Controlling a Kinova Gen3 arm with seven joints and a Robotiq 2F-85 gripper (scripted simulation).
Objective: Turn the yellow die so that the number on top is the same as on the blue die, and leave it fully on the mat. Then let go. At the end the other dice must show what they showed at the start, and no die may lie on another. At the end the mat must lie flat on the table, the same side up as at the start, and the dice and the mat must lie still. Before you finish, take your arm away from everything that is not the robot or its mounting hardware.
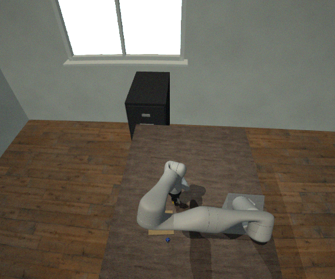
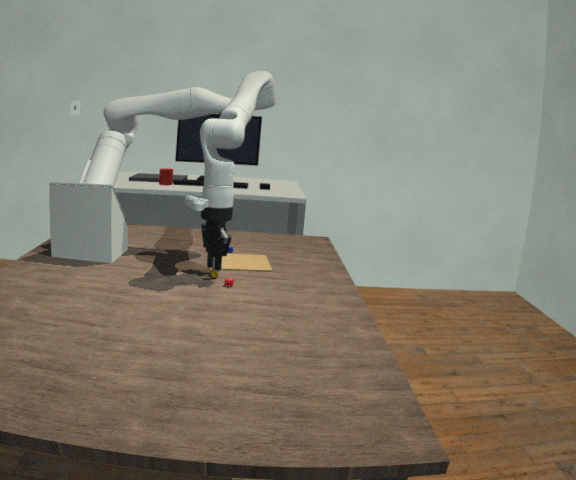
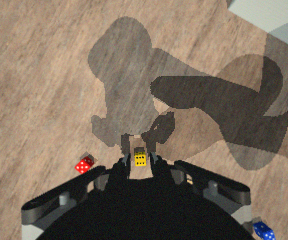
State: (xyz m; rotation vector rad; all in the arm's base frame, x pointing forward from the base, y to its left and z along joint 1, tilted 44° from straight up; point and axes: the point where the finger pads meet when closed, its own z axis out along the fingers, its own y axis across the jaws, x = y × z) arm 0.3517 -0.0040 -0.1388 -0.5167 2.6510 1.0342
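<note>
The yellow die lies 30 mm below my hand. The rest, counted from my hand: red die 70 mm to the right, 40 mm ahead, 30 mm below; then blue die 220 mm to the left, 40 mm ahead, 30 mm below; then tan mat 120 mm to the left, 80 mm ahead, 30 mm below.
</note>
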